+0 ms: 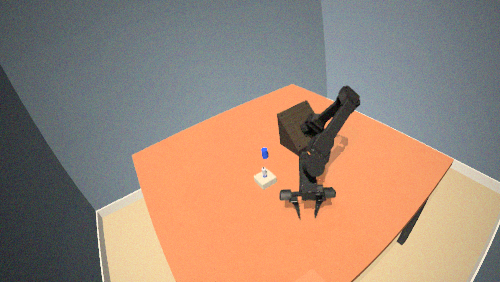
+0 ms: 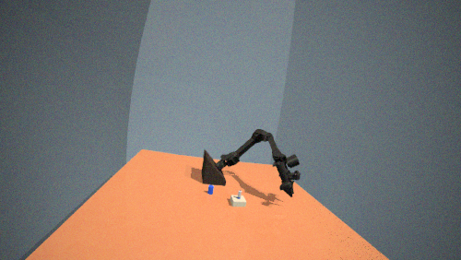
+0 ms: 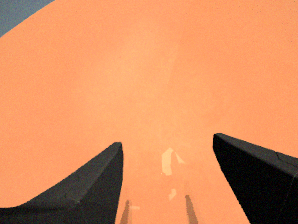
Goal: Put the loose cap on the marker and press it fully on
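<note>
Now: the blue cap 45 cm to the right of my gripper tip, 13 cm behind it and 5 cm below it.
</note>
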